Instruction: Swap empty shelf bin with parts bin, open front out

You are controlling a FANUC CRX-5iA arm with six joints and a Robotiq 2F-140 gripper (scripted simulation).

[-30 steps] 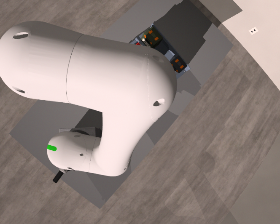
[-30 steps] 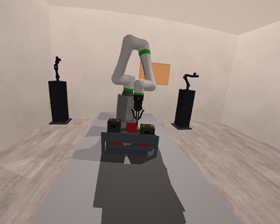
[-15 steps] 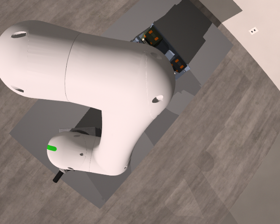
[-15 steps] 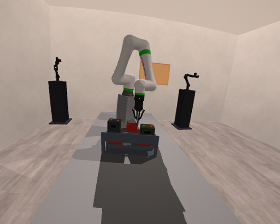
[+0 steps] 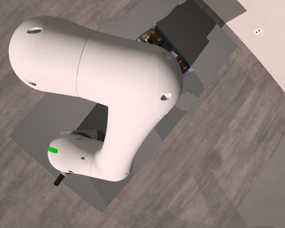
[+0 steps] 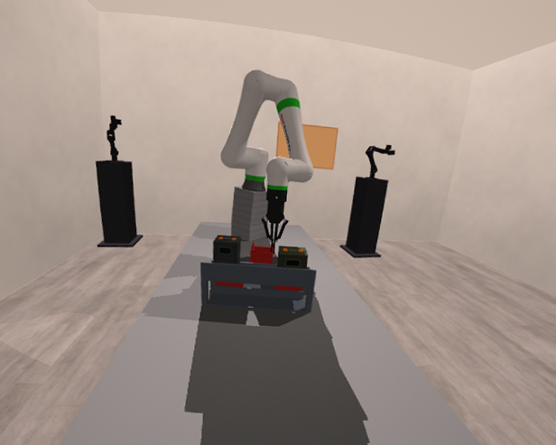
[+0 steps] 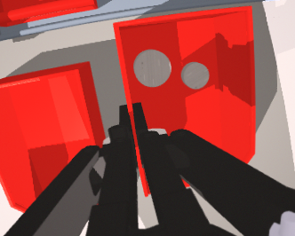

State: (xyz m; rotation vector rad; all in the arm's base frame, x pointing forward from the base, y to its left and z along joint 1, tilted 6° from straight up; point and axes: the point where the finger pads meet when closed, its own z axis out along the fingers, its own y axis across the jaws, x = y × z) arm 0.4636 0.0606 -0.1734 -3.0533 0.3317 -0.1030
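The grey disc is 6 cm below my hand, 3 cm to the right of it and 3 cm ahead of it. Also, from my hand: grey shelf: 20 cm ahead, 9 cm to the right, 4 cm below; grey part: 22 cm ahead, 8 cm below.
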